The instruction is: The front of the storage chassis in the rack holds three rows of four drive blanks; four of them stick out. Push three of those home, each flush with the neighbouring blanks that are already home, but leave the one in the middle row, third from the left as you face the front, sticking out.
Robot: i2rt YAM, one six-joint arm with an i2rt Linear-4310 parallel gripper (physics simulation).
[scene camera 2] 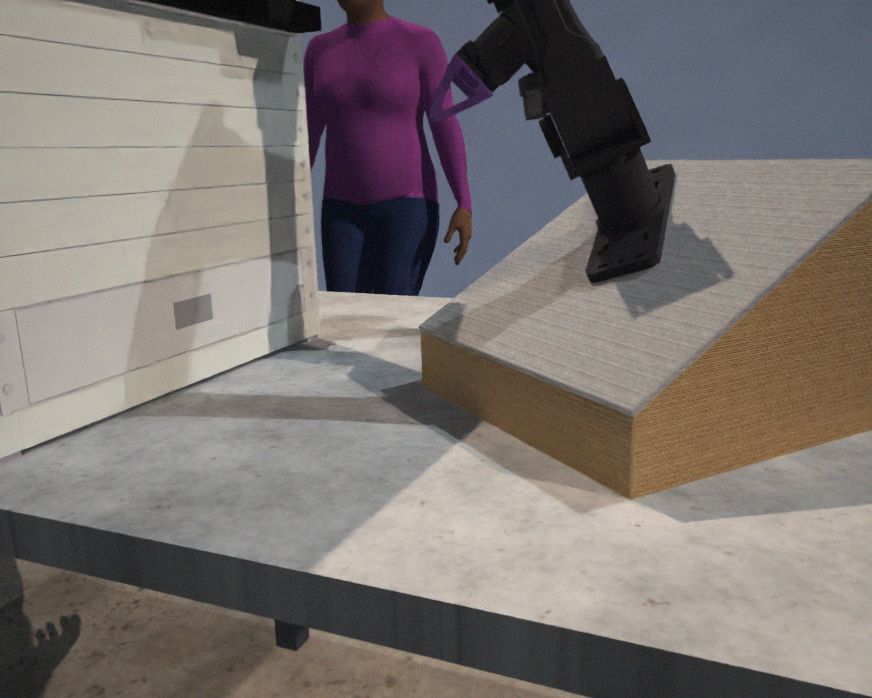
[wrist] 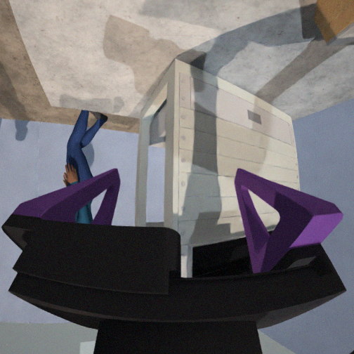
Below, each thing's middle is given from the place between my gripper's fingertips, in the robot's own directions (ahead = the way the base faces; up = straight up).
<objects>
My hand is 260 mm short of the rack (scene camera 2: 119, 299) and 330 mm to the right of it.
</objects>
